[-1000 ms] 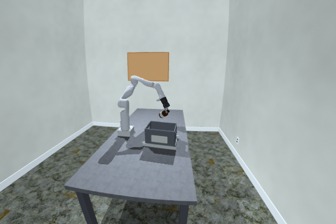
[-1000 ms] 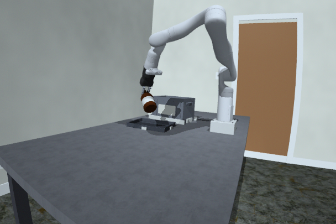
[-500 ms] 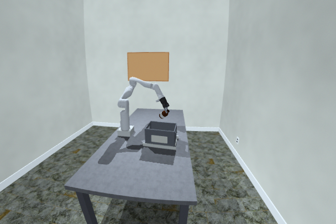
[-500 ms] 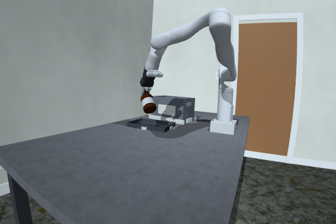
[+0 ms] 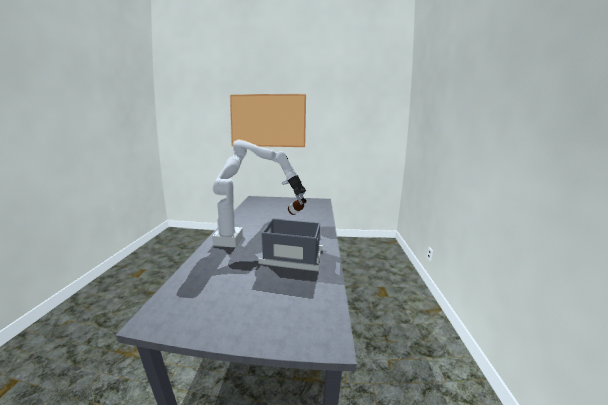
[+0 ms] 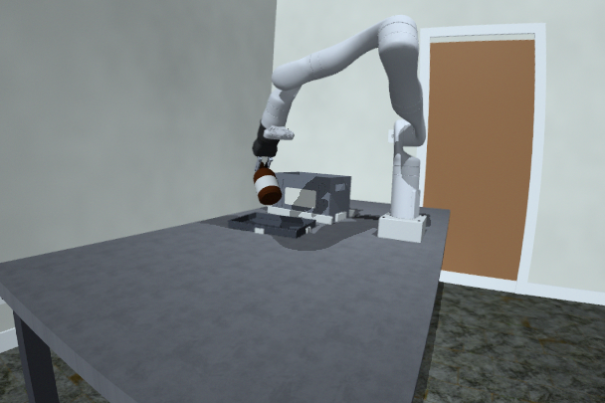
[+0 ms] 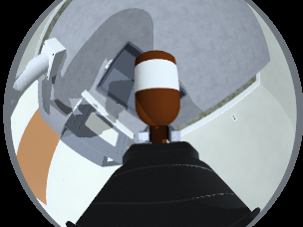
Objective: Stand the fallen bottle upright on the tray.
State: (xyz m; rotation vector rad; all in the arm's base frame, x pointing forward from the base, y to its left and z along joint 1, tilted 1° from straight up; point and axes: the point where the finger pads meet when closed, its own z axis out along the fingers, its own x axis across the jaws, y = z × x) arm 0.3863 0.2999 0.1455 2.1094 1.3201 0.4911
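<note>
Right now my hand is 4 cm above the bottle, 3 cm past it and 2 cm to the right of it. Round my hand: tray (19 cm below, 5 cm to the right, 1 cm behind); crate (34 cm to the right, 12 cm below, 3 cm ahead).
</note>
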